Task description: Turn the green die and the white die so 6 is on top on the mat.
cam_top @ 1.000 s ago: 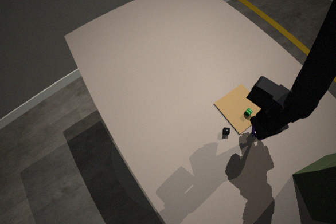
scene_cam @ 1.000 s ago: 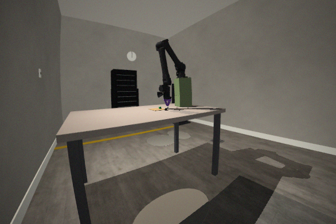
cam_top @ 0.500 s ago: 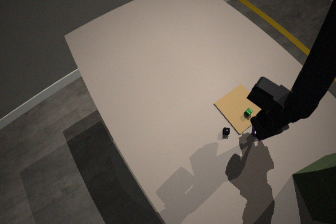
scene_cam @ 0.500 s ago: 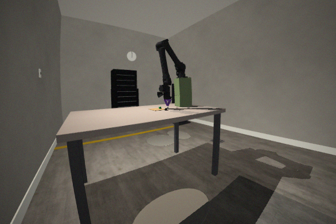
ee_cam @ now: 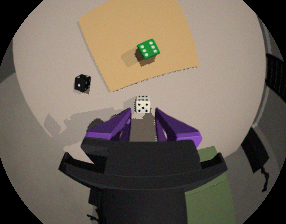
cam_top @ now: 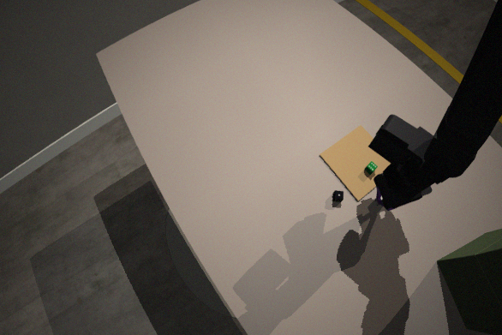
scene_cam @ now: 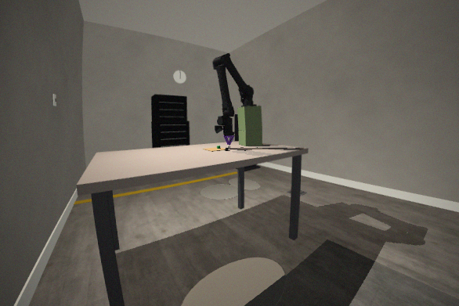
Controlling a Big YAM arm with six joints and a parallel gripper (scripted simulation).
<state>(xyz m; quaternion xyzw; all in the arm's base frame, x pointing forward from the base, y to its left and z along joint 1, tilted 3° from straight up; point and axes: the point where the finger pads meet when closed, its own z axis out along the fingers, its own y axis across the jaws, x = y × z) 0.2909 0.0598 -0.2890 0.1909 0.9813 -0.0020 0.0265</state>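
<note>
Right now my hand is 3 cm above the white die. Round my hand: black die: 7 cm ahead, 7 cm to the left, 3 cm below; tan mat: 10 cm ahead, 3 cm to the right, 4 cm below; green die: 7 cm ahead, 4 cm to the right, 2 cm below.
</note>
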